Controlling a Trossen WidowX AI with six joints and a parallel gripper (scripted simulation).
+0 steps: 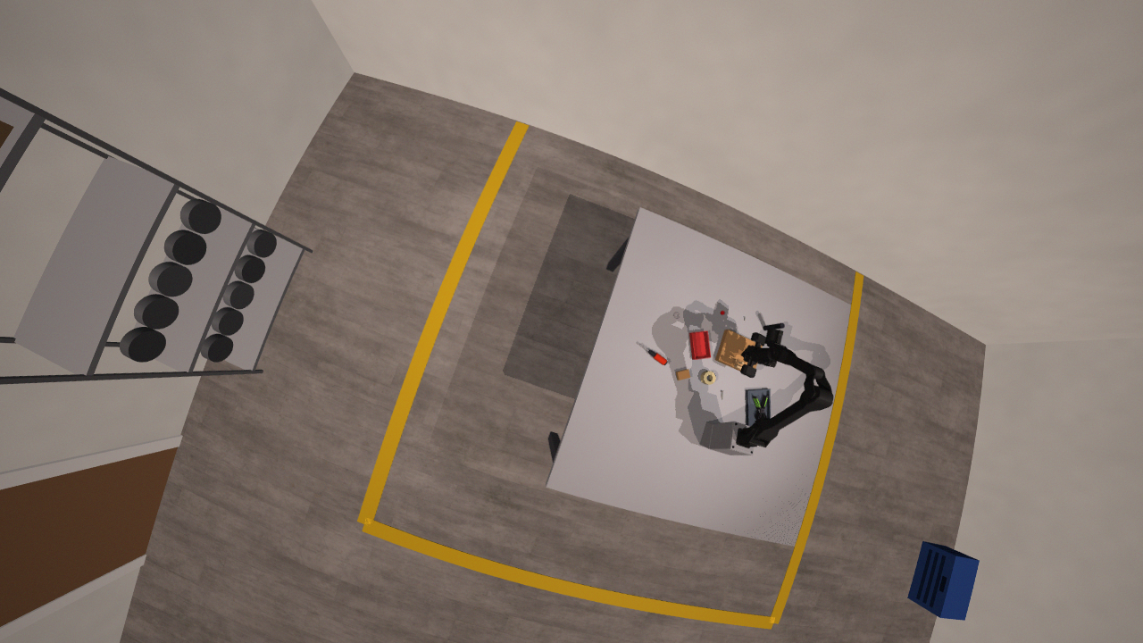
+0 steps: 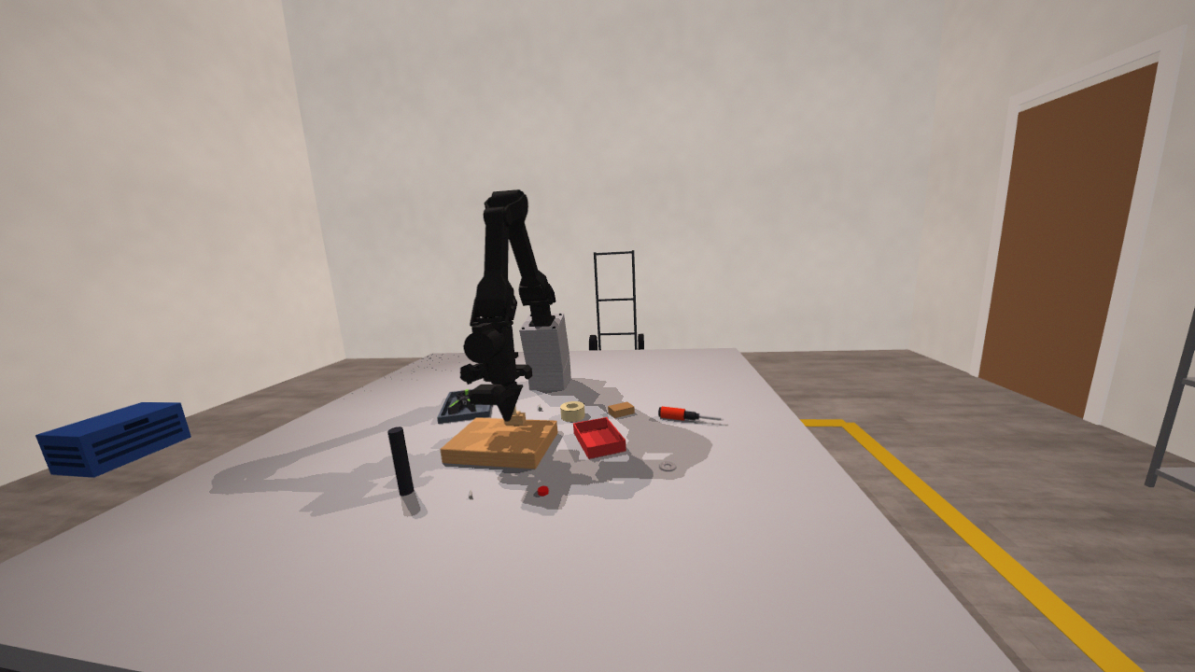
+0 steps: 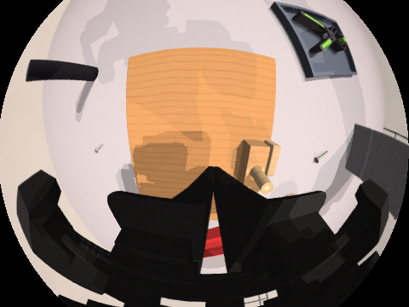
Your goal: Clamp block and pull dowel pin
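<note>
Now: the dowel pin 40 mm below my hand and 40 mm behind it. The rest, counted from my hand: bench stop 50 mm below, 50 mm behind, 10 mm to the right; wooden board 80 mm below, 20 mm ahead, 10 mm to the right; small wooden block 50 mm below, 40 mm behind.
</note>
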